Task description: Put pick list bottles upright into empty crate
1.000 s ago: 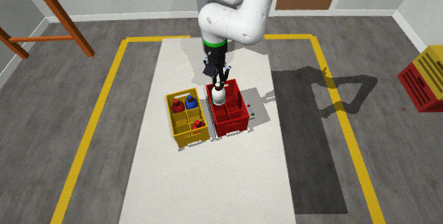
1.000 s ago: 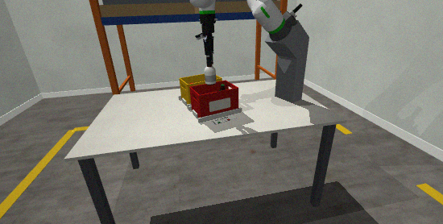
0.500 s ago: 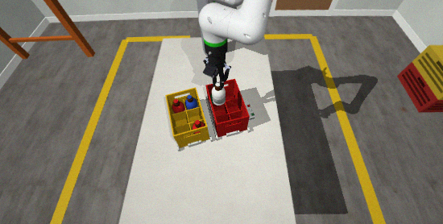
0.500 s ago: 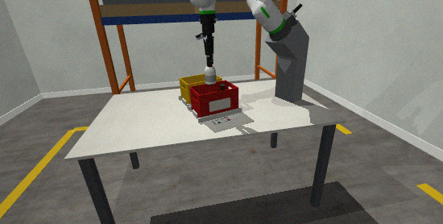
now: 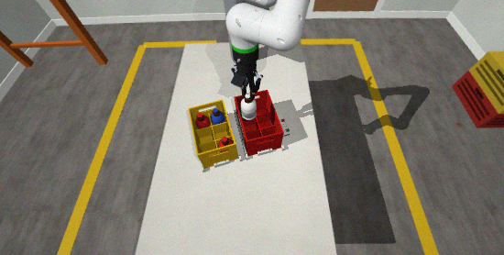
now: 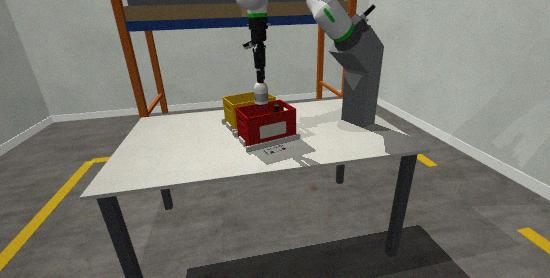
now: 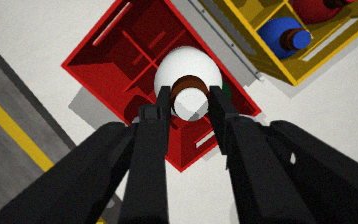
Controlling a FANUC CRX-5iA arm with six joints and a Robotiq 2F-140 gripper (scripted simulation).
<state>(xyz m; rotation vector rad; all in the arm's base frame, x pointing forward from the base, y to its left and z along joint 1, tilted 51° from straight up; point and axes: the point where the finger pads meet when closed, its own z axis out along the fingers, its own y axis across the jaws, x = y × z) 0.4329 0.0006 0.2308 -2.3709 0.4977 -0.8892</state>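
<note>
Now: hand 8 cm above the white-capped bottle. From my hand the other things lie so: green-label bottle 26 cm below, 7 cm behind, 5 cm to the right; then red crate 27 cm below, 4 cm to the left, 2 cm behind; then blue-labelled bottle 26 cm below, 18 cm to the right, 1 cm ahead.
</note>
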